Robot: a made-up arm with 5 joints.
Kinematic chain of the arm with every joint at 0, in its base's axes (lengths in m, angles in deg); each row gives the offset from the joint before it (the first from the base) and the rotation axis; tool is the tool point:
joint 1: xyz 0 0 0.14 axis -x
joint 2: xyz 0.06 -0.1 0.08 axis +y
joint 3: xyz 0 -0.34 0.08 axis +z
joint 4: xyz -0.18 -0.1 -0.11 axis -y
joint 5: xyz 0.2 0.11 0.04 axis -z
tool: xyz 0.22 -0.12 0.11
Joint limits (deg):
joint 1: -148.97..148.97
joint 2: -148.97..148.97
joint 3: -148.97..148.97
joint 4: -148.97..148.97
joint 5: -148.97..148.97
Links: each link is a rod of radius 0.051 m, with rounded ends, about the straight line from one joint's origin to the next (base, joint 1, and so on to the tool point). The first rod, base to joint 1, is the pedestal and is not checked.
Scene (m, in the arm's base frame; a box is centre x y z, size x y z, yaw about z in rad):
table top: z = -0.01
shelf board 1: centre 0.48 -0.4 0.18 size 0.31 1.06 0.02 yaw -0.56
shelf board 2: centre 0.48 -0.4 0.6 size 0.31 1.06 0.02 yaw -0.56
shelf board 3: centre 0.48 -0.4 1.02 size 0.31 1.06 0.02 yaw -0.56
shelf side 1: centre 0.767 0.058 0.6 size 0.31 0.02 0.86 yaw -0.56
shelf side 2: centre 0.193 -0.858 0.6 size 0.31 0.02 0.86 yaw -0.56
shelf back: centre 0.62 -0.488 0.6 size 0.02 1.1 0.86 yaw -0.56
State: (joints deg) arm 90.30 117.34 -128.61 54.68 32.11
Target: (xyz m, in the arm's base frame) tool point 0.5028 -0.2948 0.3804
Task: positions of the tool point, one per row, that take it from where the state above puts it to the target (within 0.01 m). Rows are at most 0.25 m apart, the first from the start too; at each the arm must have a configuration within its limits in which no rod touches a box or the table.
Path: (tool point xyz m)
1: 0.3899 0.1316 0.4391
2: 0.3291 0.2423 0.5184
3: 0.2100 0.3138 0.5894
4: 0.0559 0.3203 0.6431
5: -0.0980 0.2504 0.6711
6: -0.2129 0.1120 0.6683
7: -0.2564 -0.0684 0.6348
8: -0.2114 -0.2512 0.5770
9: -0.0814 -0.3930 0.5073
10: 0.1092 -0.4572 0.4415
11: 0.3197 -0.4239 0.3953
12: 0.5028 -0.2948 0.3804

